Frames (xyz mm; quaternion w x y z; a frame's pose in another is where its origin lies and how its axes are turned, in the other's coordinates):
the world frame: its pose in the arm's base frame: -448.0 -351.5 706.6 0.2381 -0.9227 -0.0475 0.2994
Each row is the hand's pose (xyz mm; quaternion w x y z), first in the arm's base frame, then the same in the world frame.
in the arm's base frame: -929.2 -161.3 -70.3 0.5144 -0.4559 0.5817 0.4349
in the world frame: 62.7 222.1 904.4 0.6457 0.5609 -0.1019 0.5079
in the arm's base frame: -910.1 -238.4 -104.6 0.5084 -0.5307 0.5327 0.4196
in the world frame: 78.7 305.1 886.0 0.7111 0.5222 -0.0773 0.4644
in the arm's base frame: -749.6 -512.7 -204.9 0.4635 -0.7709 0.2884 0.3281
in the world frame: 199.7 585.2 751.9 0.9062 0.3461 0.0188 0.2421
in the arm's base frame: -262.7 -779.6 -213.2 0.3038 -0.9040 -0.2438 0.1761
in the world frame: 540.1 797.8 368.1 0.9708 0.0004 0.0646 -0.2311
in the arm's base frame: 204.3 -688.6 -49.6 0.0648 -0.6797 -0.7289 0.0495
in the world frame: 855.5 615.3 21.2 0.6921 -0.3179 -0.0126 -0.6479
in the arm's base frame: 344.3 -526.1 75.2 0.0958 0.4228 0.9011 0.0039
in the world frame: 941.1 405.9 -80.8 0.4090 -0.4591 -0.0889 -0.7836
